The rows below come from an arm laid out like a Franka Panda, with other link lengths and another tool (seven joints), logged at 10 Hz.
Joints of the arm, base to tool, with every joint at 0 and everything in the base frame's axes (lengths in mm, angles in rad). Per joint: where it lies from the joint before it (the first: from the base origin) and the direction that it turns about. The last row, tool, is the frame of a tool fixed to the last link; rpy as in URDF.
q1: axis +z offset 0 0 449.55
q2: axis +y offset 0 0 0
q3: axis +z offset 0 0 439.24
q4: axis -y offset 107.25 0 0
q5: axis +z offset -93.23 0 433.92
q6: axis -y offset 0 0 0
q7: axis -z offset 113.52 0 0
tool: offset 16 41 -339.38 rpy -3.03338 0 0.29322
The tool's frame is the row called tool.
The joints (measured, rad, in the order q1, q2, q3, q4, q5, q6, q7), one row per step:
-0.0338, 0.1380, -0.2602, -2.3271, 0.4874, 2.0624, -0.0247
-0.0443, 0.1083, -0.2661, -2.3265, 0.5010, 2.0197, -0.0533
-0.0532, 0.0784, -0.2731, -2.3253, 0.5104, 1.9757, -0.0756
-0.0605, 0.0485, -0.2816, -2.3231, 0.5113, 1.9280, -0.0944
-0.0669, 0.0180, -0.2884, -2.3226, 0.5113, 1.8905, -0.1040
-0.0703, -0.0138, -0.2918, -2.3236, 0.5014, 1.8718, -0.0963
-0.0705, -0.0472, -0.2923, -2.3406, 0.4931, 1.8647, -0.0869
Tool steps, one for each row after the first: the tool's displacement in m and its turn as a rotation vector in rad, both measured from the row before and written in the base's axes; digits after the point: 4 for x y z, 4 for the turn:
-0.0049, 0.0030, 0.0198, 0.0374, -0.0149, 0.0097
-0.0058, 0.0028, 0.0199, 0.0345, -0.0123, 0.0093
-0.0083, 0.0022, 0.0197, 0.0306, -0.0080, 0.0146
-0.0068, 0.0013, 0.0185, 0.0227, -0.0097, 0.0074
-0.0041, -0.0014, 0.0158, 0.0017, -0.0108, 0.0003
-0.0087, 0.0026, 0.0096, 0.0007, -0.0051, -0.0001

